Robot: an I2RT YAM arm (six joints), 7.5 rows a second.
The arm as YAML. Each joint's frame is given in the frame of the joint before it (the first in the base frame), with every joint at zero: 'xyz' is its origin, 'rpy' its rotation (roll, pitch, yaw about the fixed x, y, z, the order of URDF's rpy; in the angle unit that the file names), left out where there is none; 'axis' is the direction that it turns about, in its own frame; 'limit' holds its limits. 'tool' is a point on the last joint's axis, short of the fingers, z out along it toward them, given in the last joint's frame.
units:
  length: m
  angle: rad
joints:
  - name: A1
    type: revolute
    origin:
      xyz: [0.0, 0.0, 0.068]
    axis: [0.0, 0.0, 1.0]
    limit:
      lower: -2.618
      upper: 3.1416
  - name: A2
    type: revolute
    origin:
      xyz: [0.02, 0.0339, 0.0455]
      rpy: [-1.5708, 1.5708, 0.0]
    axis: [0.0, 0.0, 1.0]
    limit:
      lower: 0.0
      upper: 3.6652
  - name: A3
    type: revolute
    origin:
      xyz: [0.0, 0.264, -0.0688]
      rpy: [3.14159, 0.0, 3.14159]
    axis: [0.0, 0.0, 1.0]
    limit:
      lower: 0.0
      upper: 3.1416
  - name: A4
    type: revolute
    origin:
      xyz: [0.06, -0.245, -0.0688]
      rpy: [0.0, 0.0, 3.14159]
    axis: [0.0, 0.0, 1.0]
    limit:
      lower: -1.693
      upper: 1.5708
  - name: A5
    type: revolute
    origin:
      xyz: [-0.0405, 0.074, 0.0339]
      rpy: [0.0, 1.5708, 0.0]
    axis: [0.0, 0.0, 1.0]
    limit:
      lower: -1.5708
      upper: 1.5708
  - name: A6
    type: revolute
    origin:
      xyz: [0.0, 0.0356, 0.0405]
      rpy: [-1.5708, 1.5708, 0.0]
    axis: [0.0, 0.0, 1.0]
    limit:
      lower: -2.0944
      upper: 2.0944
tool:
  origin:
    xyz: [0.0, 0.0, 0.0]
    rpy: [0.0, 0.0, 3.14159]
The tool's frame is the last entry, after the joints.
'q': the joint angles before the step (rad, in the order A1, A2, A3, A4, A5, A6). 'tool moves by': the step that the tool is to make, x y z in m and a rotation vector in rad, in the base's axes. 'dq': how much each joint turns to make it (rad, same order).
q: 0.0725, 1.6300, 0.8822, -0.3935, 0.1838, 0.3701
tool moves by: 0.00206, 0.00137, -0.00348, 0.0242, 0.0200, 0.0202
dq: 0.0004, 0.0190, 0.0089, -0.0068, -0.0315, -0.0077
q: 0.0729, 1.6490, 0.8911, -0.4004, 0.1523, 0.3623
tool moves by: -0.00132, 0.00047, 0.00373, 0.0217, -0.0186, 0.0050
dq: -0.0006, -0.0180, -0.0061, 0.0078, -0.0208, 0.0033
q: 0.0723, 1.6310, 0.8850, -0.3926, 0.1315, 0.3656
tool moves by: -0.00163, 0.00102, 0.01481, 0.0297, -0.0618, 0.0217
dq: 0.0000, -0.0524, -0.0019, 0.0143, -0.0322, -0.0082
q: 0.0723, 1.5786, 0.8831, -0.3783, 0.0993, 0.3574
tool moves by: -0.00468, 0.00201, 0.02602, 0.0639, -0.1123, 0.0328
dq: 0.0002, -0.0922, -0.0042, 0.0285, -0.0644, 0.0016
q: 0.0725, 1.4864, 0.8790, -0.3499, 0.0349, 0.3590
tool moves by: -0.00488, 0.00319, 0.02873, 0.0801, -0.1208, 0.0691
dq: 0.0001, -0.0878, 0.0083, 0.0302, -0.0986, -0.0093
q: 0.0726, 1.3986, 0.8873, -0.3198, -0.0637, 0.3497
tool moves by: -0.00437, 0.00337, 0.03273, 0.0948, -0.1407, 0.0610
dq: 0.0003, -0.0799, 0.0217, 0.0480, -0.1020, 0.0198
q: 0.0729, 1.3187, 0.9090, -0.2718, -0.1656, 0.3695
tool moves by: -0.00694, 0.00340, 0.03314, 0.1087, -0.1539, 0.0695
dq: 0.0000, -0.0760, 0.0160, 0.0789, -0.1119, 0.0424
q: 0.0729, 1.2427, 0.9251, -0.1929, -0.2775, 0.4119
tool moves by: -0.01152, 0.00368, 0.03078, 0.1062, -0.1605, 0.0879
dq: 0.0022, -0.0763, -0.0002, 0.1099, -0.1163, 0.0542
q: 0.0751, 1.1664, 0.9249, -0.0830, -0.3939, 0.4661
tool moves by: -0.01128, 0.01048, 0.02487, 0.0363, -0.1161, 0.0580
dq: 0.0406, -0.0512, 0.0174, 0.0589, -0.0233, 0.0214
